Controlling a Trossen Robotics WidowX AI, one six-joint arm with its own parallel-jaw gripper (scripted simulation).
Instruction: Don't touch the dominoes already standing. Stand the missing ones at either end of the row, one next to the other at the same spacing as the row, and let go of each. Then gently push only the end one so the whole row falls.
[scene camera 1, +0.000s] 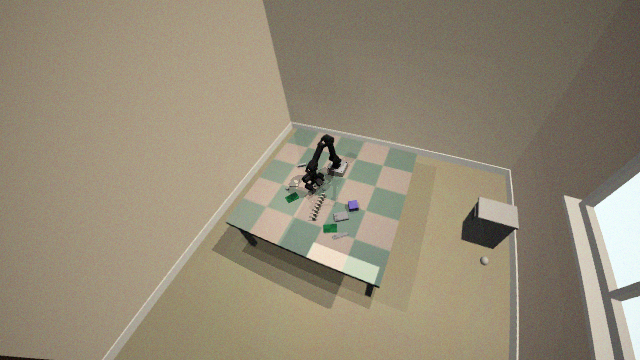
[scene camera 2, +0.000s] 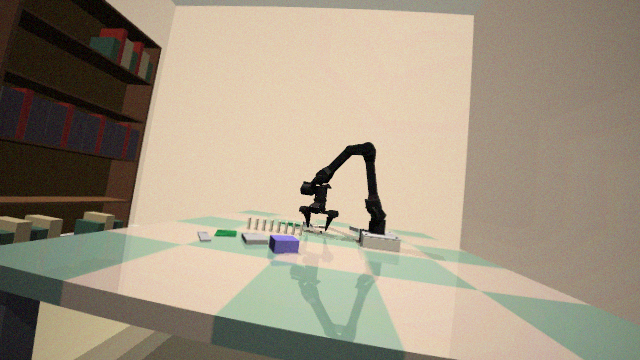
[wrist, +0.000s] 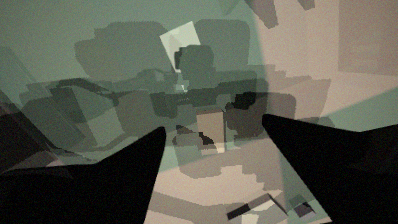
Scene:
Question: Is my gripper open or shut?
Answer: Open.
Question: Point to a tan domino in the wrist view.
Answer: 210, 122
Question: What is my gripper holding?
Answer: Nothing.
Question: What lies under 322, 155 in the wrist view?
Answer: My gripper.

